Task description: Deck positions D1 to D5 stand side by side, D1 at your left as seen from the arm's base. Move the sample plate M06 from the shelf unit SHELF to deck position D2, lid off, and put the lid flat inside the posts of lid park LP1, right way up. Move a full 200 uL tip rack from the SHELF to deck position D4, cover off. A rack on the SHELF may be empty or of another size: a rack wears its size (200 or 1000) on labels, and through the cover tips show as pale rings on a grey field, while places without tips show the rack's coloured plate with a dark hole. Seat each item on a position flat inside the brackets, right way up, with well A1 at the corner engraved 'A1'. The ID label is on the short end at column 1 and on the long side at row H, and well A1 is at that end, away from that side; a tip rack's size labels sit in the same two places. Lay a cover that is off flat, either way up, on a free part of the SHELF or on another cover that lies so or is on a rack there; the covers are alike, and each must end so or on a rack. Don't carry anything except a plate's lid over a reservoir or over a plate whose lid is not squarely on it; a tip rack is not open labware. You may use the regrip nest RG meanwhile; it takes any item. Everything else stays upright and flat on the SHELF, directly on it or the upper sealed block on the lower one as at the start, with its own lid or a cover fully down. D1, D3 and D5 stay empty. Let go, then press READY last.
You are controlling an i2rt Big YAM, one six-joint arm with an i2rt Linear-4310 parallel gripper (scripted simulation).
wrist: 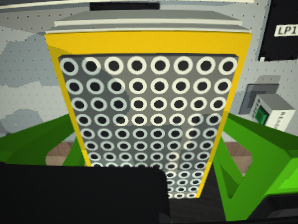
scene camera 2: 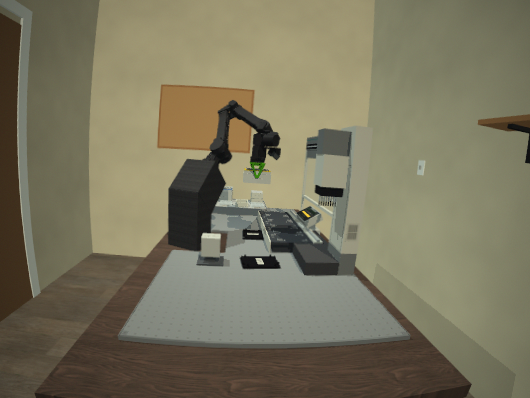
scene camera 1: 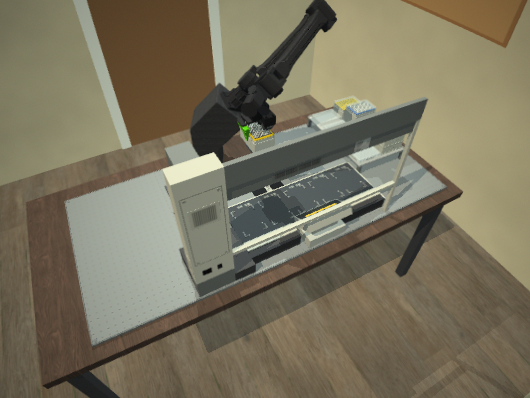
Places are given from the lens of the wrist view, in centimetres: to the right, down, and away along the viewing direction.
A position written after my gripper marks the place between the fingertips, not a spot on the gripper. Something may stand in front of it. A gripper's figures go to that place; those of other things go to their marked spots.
my gripper (wrist: 148, 112): 0, 0, 13
perforated board (wrist: 38, 98): -32, -4, 48
